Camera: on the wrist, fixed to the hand. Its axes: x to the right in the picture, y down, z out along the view.
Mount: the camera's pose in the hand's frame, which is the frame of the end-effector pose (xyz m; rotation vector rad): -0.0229 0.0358 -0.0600 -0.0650 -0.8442 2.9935
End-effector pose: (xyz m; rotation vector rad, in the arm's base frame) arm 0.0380 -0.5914 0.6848 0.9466 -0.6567 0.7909
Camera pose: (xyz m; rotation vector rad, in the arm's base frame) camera 0.0047 -0.5322 0.6567 0.5067 1.6085 -1.5544
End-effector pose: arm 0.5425 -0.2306 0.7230 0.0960 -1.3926 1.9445
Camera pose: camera 0.5584 -0.1968 0.6597 0.6759 0.3330 -0.7150
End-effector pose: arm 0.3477 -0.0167 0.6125 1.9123 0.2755 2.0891
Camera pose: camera 0.2866 -0.0547 0.5972 -0.6713 1.5708 0.0574
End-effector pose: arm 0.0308 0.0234 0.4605 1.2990 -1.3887 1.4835
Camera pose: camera -0.0094 0.0791 0.4343 0.8104 1.3481 -0.4584
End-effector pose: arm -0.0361 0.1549 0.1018 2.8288 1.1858 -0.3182
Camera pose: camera -0.0163 0.1217 0.1643 0.9810 -2.4354 -0.5923
